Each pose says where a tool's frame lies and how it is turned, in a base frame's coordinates. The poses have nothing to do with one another.
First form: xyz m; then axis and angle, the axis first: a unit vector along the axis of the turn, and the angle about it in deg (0 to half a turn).
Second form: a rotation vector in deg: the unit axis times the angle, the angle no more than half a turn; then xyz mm. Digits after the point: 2 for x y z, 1 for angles.
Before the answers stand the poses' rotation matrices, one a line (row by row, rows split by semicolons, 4 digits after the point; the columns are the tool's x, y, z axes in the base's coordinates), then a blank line. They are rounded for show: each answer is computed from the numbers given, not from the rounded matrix.
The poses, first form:
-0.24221 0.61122 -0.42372 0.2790 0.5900 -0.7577 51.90
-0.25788 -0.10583 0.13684 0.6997 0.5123 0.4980 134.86
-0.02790 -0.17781 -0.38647 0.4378 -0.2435 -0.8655 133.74
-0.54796 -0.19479 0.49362 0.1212 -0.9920 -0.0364 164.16
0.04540 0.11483 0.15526 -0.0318 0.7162 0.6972 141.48
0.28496 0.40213 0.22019 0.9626 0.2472 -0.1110 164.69
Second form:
0.6468 0.6593 0.3833; -0.5332 0.7503 -0.3907; -0.5452 0.0484 0.8369
0.1295 0.2583 0.9573; 0.9643 -0.2578 -0.0609; 0.2311 0.9310 -0.2825
-0.3672 0.4450 -0.8168; -0.8056 -0.5911 0.0401; -0.4649 0.6727 0.5755
-0.9332 -0.2259 -0.2794; -0.2458 0.9686 0.0378; 0.2621 0.1039 -0.9594
-0.7806 -0.4748 0.4065; 0.3936 0.1318 0.9098; -0.4855 0.8702 0.0840
0.8558 0.4968 -0.1446; 0.4381 -0.8445 -0.3081; -0.2752 0.2003 -0.9403

14.5 30.6 -39.3 -242.21 611.22 -423.72
94.4 69.1 67.2 -257.88 -105.83 136.84
58.5 -32.6 -115.7 -27.90 -177.81 -386.47
19.9 -162.8 -6.0 -547.96 -194.79 493.62
-4.5 101.3 98.6 45.40 114.83 155.26
158.5 40.7 -18.3 284.96 402.13 220.19

